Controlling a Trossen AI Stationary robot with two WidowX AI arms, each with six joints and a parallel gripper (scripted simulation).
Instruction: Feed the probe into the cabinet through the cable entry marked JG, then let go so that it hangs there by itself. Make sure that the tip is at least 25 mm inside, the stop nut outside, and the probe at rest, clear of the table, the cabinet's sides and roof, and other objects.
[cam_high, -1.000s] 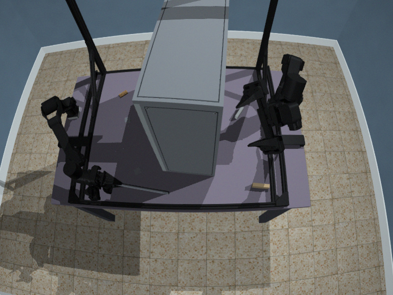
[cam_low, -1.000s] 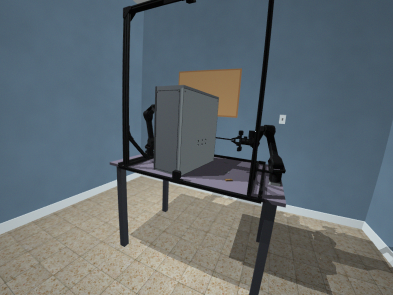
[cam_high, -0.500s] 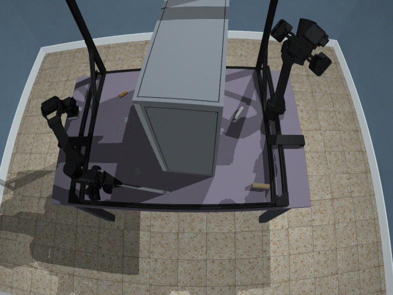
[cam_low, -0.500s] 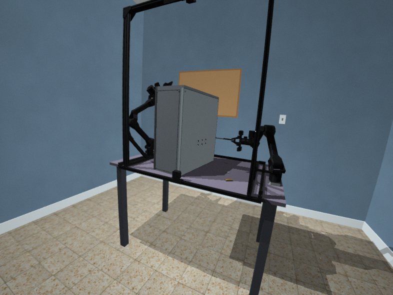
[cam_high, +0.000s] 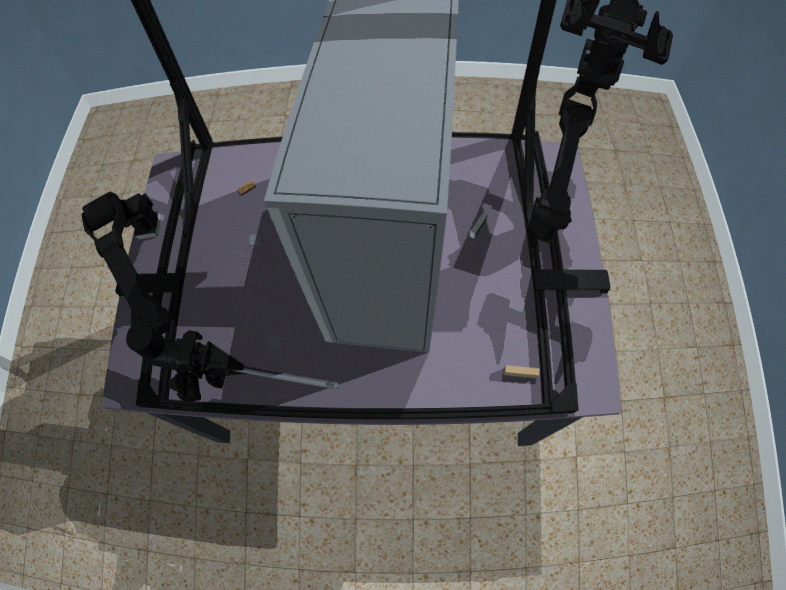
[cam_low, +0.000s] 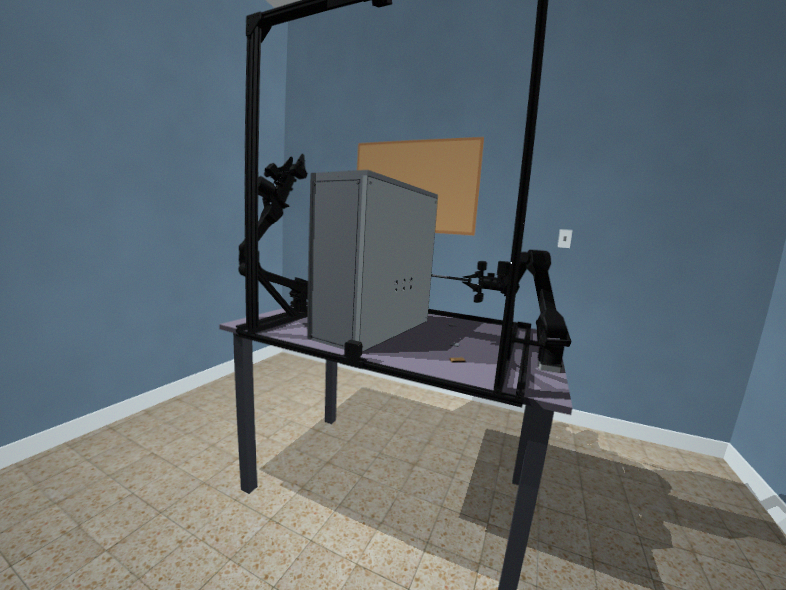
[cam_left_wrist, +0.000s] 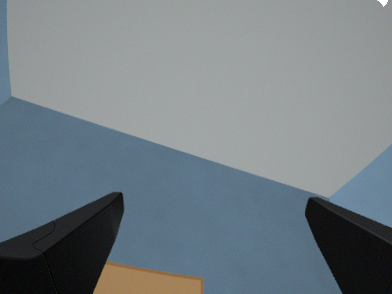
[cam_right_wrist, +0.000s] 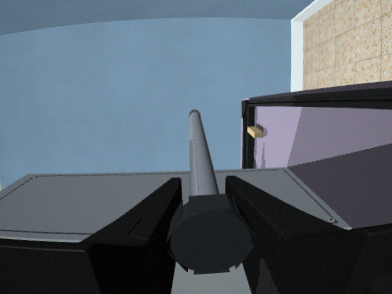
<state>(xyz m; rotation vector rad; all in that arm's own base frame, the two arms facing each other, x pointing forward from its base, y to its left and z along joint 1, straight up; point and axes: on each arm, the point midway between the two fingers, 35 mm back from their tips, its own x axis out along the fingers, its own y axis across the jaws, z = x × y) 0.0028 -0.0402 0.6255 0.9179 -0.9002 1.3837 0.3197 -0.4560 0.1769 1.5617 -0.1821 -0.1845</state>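
The JG mark lies 170 mm ahead of my left hand, 480 mm to the right of it and 470 mm below it. From my left hand the other things lie so: wooden block: 390 mm ahead, 80 mm to the right, 630 mm below; then probe: 460 mm ahead, 550 mm to the right, 450 mm below; then white block: 30 mm ahead, 170 mm to the right, 630 mm below.
Right now the probe is 10 mm ahead of my right hand and 100 mm to the left of it. From my right hand the other things lie so: wooden block (60 mm behind, 570 mm to the left, 180 mm below); white block (420 mm behind, 490 mm to the left, 180 mm below); JG mark (280 mm behind, 170 mm to the left, 20 mm below).
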